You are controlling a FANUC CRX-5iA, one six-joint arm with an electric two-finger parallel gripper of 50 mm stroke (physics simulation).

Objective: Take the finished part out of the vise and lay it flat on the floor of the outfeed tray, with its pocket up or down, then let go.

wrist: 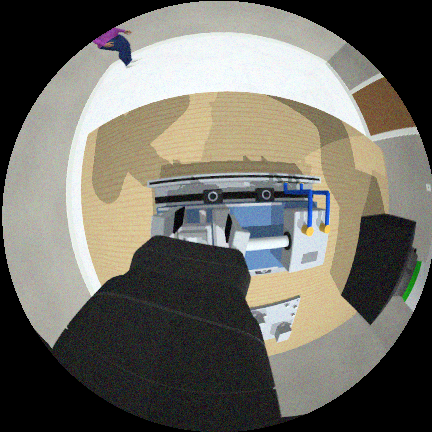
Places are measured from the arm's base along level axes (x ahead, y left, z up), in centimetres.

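Pixels of known places: gripper, fingertip midpoint: (pixel 204 218).
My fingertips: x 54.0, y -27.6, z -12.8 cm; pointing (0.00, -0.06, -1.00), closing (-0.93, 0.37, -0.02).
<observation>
For each thing: its top centre in the pictures, then the offset to it from my fingertips. "pt": a spot on its surface instead.
- vise, surface spot: (pixel 303 250) pt dx -12.4, dy +7.4, dz -0.1 cm
- light grey part, top centre: (pixel 193 255) dx +1.9, dy +3.5, dz +1.8 cm
- rail, top centre: (pixel 241 175) dx -6.1, dy -4.4, dz -4.7 cm
- pale plate, top centre: (pixel 267 325) dx -8.5, dy +35.5, dz -8.9 cm
The vise (pixel 303 250) stands in the middle of the wrist view, with a blue bed, a white round spindle and a pale end block at its right. A light grey part (pixel 195 233) with a square outline on top shows at the left end of the vise, partly hidden by the black gripper body; its exact seating in the jaws cannot be told. My gripper (pixel 204 218) is open and empty, its two black-padded fingers standing apart over the left end of the vise, one to each side of the part. The outfeed tray does not show.
Two blue pipes (pixel 310 210) with yellow ends rise at the vise's right. A rail (pixel 235 179) runs behind the vise. A pale plate (pixel 270 311) with knobs lies in front. A large black body (pixel 382 262) stands at the right. A person (pixel 120 44) shows far off.
</observation>
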